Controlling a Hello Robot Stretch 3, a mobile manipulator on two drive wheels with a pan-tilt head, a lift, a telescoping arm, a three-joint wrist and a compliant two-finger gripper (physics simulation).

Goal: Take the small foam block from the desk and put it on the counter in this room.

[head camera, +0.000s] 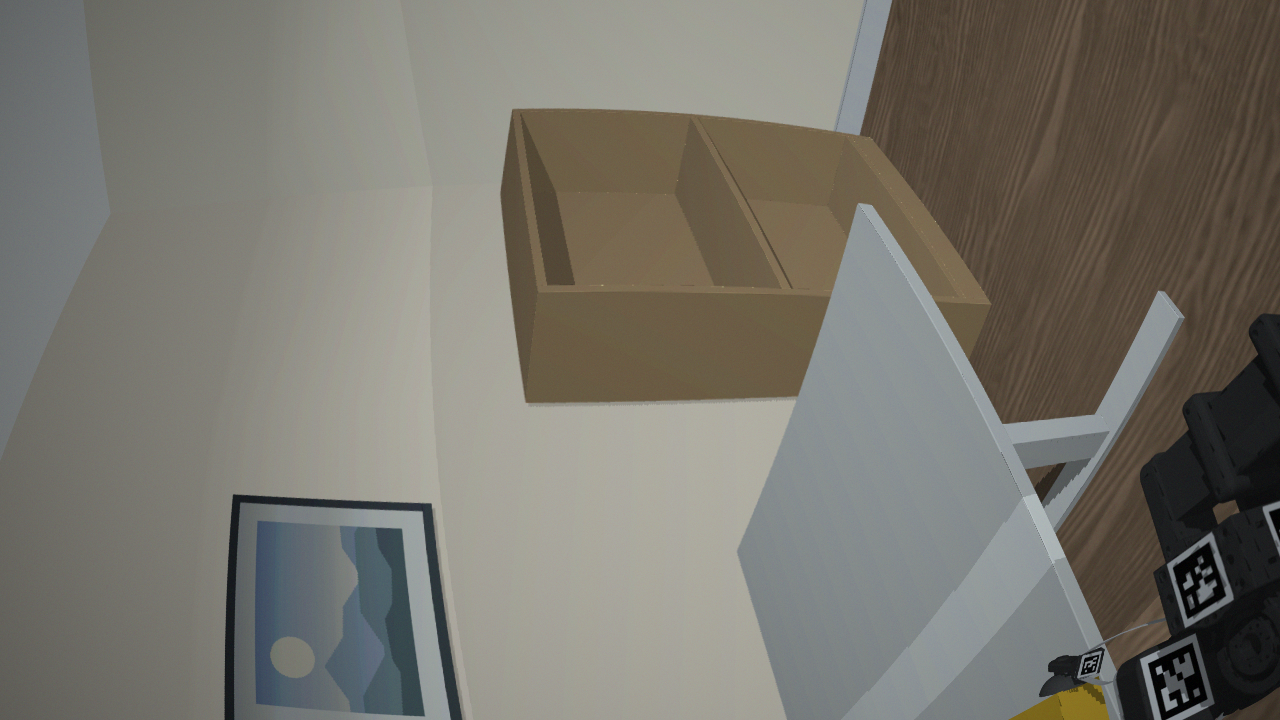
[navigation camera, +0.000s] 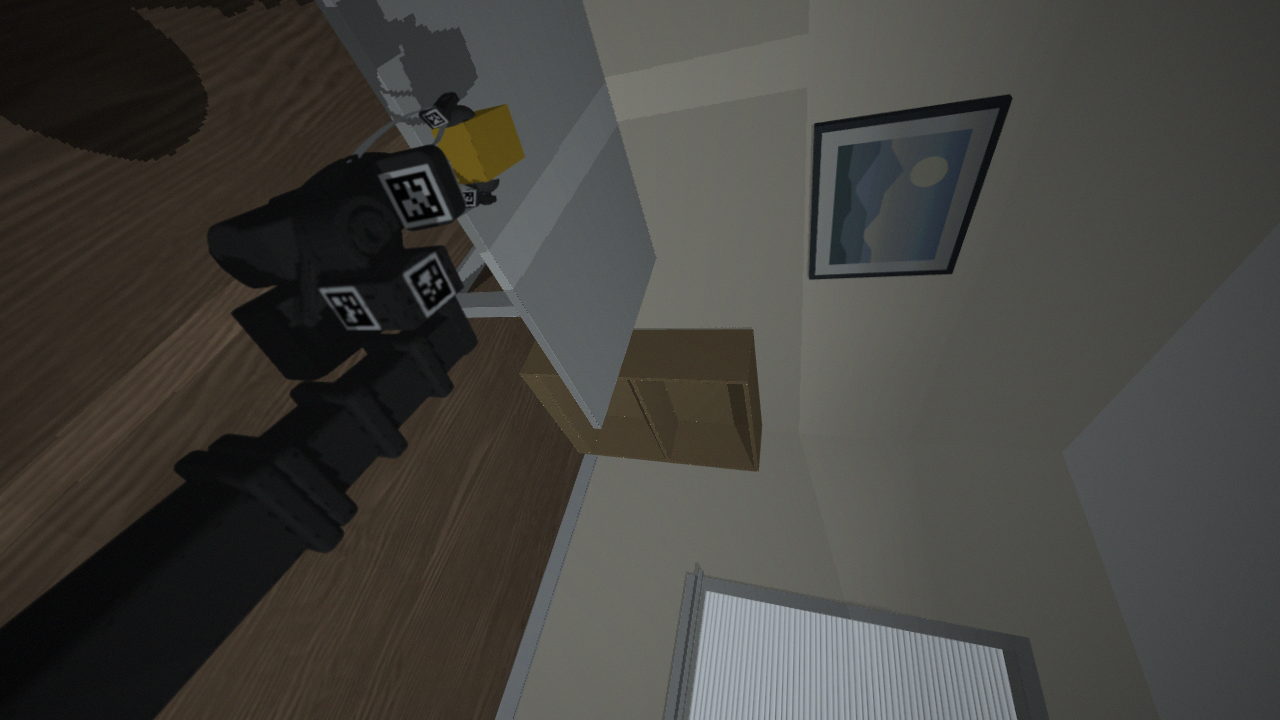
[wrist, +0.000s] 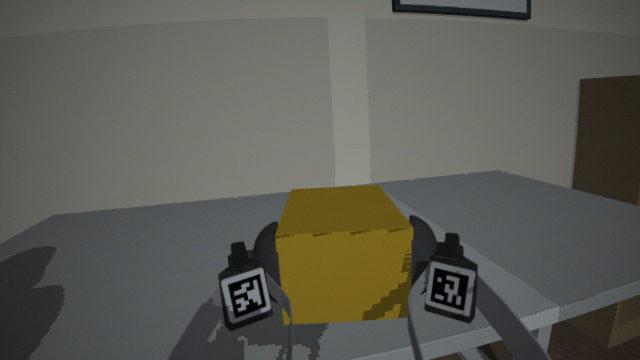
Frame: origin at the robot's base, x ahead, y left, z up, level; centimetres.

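Seen in the pictures: gripper, fingertip midpoint: [navigation camera: 479,148].
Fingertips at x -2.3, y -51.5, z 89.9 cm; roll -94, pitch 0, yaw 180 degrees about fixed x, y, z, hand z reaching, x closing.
Note:
Offsets run from my fingertips to a thing's top centre. "spot": to the spot under its first point. Level surfaces: height alone.
The foam block is a yellow block @(dx +0.2, dy -1.0, dz +2.2 cm) [head camera: 1065,705] [navigation camera: 485,143] [wrist: 345,275]. It sits between the two fingertips of my gripper [navigation camera: 471,147] [wrist: 345,260], with a dark fingertip pressed on each side of it in the wrist view. The gripper is shut on it. The block is over the near part of the grey desk @(dz -17.8 cm) [head camera: 895,402] [navigation camera: 581,268] [wrist: 150,240], and its shadow and the gripper's fall on the desk top to the left in the wrist view. In the head camera view the block is partly cut off at the bottom edge. No counter can be made out in these views.
A brown open shelf unit @(spot: dx -104.8, dy -98.4, dz -9.2 cm) [head camera: 662,344] [navigation camera: 693,353] [wrist: 607,140] stands beyond one end of the desk, near the wall. A framed picture [head camera: 335,617] [navigation camera: 895,188] hangs on the wall above the desk. A window [navigation camera: 850,658] shows in the navigation camera view. My arm [navigation camera: 223,537] extends over the wooden floor.

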